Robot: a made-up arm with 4 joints.
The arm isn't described. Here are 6 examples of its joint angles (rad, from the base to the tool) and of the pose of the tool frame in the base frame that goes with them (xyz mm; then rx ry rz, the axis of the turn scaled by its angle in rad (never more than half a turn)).
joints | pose
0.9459 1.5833 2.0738 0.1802 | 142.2 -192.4 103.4 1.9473 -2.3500 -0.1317
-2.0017 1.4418 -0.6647 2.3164 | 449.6 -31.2 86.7 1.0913 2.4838 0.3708
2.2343 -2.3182 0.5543 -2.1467 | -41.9 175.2 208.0 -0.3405 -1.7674 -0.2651
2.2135 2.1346 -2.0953 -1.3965 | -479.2 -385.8 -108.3 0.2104 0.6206 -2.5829
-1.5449 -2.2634 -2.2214 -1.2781 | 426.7 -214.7 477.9 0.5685 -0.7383 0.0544
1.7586 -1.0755 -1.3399 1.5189 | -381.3 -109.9 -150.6 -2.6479 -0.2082 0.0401
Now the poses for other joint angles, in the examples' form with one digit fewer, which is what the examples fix.
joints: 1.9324 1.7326 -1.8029 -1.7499
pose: -587 -240 5 -0.173 -0.250 2.995
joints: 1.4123 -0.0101 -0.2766 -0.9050
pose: -260 -334 207 0.420 -1.427 -0.927
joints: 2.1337 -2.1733 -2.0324 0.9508
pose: -158 -219 -325 1.994 0.599 0.889
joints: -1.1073 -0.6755 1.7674 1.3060
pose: -152 -40 125 2.264 -0.053 0.162
